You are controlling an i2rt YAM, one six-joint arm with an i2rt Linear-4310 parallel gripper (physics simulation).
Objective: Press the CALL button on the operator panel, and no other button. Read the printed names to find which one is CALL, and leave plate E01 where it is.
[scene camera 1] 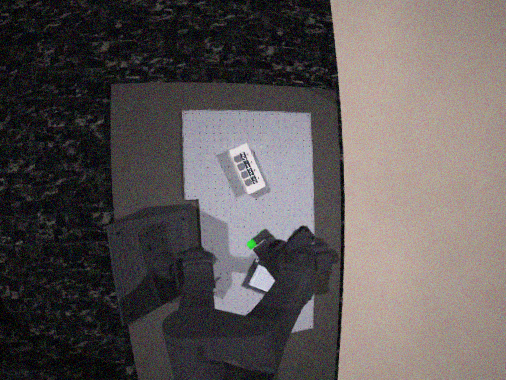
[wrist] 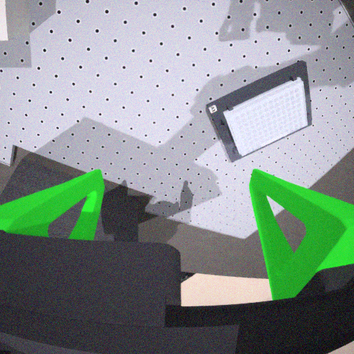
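Seen in the pictures: gripper, fingertip midpoint: (scene camera 1: 264, 253); arm's base at its link origin: (scene camera 1: 159, 263).
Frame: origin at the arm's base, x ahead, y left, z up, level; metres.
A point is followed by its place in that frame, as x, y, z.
The operator panel (scene camera 1: 256, 189) {0.335, 0.080, -0.219} is a white box, set at a slant on the upper half of the pegboard in the scene view. It has a row of grey buttons with black names printed beside them, too blurred to read, so I cannot tell which is CALL. A pale corner at the wrist view's top left may be part of it. A white plate (scene camera 1: 261, 280) {0.256, -0.262, -0.248} (wrist: 267, 117) sits in a dark holder; no E01 print is readable. My gripper (scene camera 1: 254, 244) (wrist: 176, 177) is open and empty, nearer the plate than the panel. In the scene view, the arm hides one finger.
The white pegboard (scene camera 1: 210, 135) {0.242, 0.315, -0.271} (wrist: 125, 75) lies on a grey-brown table (scene camera 1: 145, 130) {0.022, 0.403, -0.284}. A dark boxy block (scene camera 1: 125, 240) {-0.034, 0.091, 0.061} stands at the left of the board in the scene view. The arm covers the lower part of the board and casts shadows. The holder carries a small label (wrist: 213, 109).
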